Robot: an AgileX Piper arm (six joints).
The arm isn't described. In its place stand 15 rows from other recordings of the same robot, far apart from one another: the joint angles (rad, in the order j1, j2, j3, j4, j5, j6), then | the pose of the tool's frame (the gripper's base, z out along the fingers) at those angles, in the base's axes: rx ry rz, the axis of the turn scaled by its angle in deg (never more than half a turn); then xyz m.
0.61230 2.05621 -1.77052 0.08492 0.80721 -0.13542 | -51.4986 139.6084 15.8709 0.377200 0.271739 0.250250
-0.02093 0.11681 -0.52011 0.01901 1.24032 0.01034 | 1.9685 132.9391 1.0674 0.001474 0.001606 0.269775
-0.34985 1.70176 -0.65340 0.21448 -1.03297 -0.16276 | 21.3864 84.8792 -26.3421 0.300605 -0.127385 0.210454
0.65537 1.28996 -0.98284 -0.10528 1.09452 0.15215 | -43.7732 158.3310 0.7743 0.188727 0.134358 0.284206
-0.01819 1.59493 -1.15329 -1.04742 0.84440 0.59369 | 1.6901 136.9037 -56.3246 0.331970 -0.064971 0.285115
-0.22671 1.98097 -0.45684 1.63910 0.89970 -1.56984 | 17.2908 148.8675 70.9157 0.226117 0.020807 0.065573
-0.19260 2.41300 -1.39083 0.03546 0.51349 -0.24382 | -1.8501 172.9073 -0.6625 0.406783 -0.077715 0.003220
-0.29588 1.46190 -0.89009 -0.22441 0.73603 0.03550 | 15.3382 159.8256 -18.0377 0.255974 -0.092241 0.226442
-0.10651 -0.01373 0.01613 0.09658 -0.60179 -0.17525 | 3.2062 50.8589 -12.1928 0.034753 -0.008712 0.258326
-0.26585 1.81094 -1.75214 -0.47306 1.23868 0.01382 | 16.2210 157.2543 -41.5766 0.362656 -0.139372 0.341504
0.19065 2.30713 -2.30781 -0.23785 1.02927 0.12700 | -8.5328 141.8625 -9.8615 0.513565 0.080403 0.278840
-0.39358 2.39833 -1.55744 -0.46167 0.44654 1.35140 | 97.2482 119.7977 -5.9036 0.425236 -0.195532 0.048279
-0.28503 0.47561 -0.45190 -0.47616 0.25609 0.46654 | 19.2416 98.0929 -17.6138 0.097435 -0.039559 0.309628
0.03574 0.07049 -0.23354 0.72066 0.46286 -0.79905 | -20.8539 93.8243 10.1799 0.043976 0.028402 0.255394
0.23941 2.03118 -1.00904 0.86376 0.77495 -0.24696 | -15.7887 -165.6051 -47.0485 0.311051 0.125755 0.093283
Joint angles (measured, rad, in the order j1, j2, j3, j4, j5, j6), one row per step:
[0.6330 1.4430 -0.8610 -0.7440 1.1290 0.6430]
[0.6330 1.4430 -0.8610 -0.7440 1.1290 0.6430]
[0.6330 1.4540 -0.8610 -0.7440 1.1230 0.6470]
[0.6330 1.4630 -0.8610 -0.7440 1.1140 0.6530]
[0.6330 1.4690 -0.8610 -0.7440 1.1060 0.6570]
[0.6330 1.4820 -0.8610 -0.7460 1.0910 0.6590]
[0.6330 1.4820 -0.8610 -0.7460 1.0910 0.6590]
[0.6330 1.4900 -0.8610 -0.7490 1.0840 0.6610]
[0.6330 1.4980 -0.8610 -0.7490 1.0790 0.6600]
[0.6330 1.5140 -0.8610 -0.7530 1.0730 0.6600]
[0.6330 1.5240 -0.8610 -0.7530 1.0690 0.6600]
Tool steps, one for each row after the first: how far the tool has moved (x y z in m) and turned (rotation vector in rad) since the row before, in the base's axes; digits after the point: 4 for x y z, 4 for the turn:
[0.0000 0.0000 0.0000 0.0000 0.0000 0.0000]
[0.0013 0.0012 -0.0027 -0.0007 0.0046 0.0004]
[0.0013 0.0012 -0.0023 0.0034 0.0009 0.0006]
[0.0009 0.0010 -0.0016 0.0037 -0.0001 0.0015]
[0.0020 0.0018 -0.0033 0.0024 0.0027 0.0082]
[0.0000 0.0000 0.0000 0.0000 0.0000 0.0000]
[0.0012 0.0009 -0.0019 -0.0010 0.0013 0.0040]
[0.0009 0.0008 -0.0021 -0.0016 0.0050 0.0037]
[0.0018 0.0012 -0.0039 -0.0079 0.0086 0.0056]
[0.0010 0.0009 -0.0026 -0.0030 0.0066 0.0023]

